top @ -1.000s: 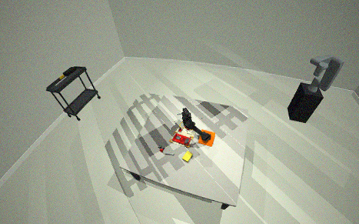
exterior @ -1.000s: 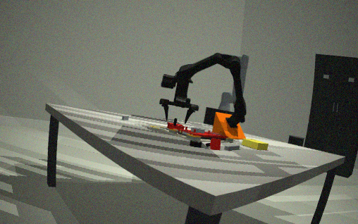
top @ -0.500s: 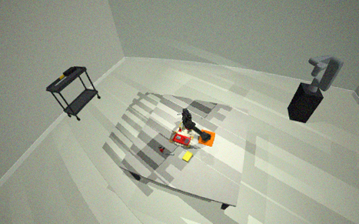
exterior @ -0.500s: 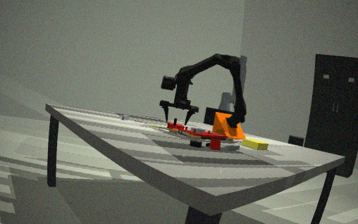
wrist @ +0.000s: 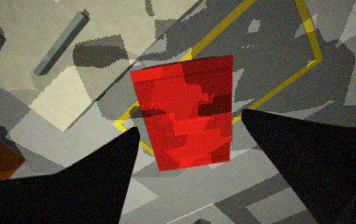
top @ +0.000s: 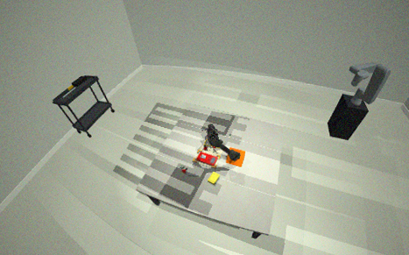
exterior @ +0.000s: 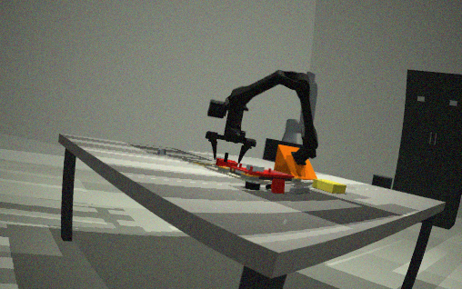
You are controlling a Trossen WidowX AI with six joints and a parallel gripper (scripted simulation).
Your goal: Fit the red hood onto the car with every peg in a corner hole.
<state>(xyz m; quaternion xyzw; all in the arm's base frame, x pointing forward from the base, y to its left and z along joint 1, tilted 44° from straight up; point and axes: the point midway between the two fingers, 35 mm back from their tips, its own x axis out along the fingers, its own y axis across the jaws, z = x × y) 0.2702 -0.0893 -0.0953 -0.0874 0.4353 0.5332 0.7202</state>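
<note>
The red hood lies 10 mm below my gripper tip. Round my gripper tip: black wheel: 230 mm ahead, 380 mm to the left, 10 mm below; yellow block: 120 mm behind, 410 mm to the left, 10 mm below.
</note>
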